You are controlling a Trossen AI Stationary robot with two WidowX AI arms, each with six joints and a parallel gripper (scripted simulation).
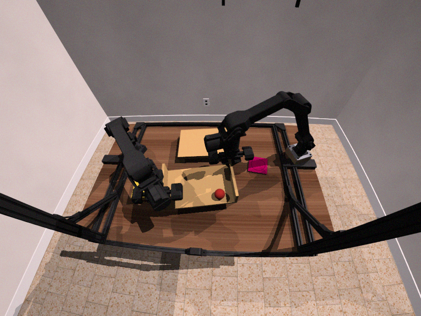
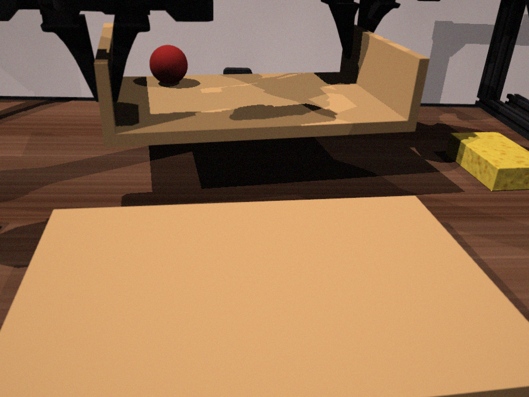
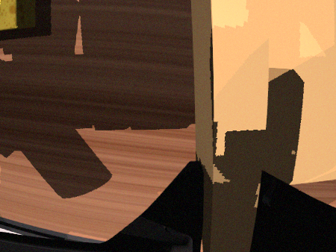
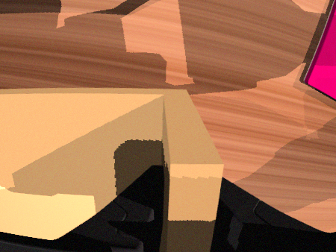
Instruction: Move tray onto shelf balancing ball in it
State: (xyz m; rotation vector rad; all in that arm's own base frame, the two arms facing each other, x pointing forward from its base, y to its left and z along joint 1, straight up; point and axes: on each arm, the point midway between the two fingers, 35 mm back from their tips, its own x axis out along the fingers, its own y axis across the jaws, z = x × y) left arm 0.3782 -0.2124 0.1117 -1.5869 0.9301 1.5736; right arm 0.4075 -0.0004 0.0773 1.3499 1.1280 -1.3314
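Right now my right hand is 140 mm past the red ball, 40 mm to the right of it and 30 mm above it. Round my right hand: tan tray: 90 mm behind, 130 mm to the left, 50 mm below; then yellow sponge: 100 mm behind, 440 mm to the left, 130 mm below; then magenta square object: 80 mm ahead, 160 mm to the right, 140 mm below.
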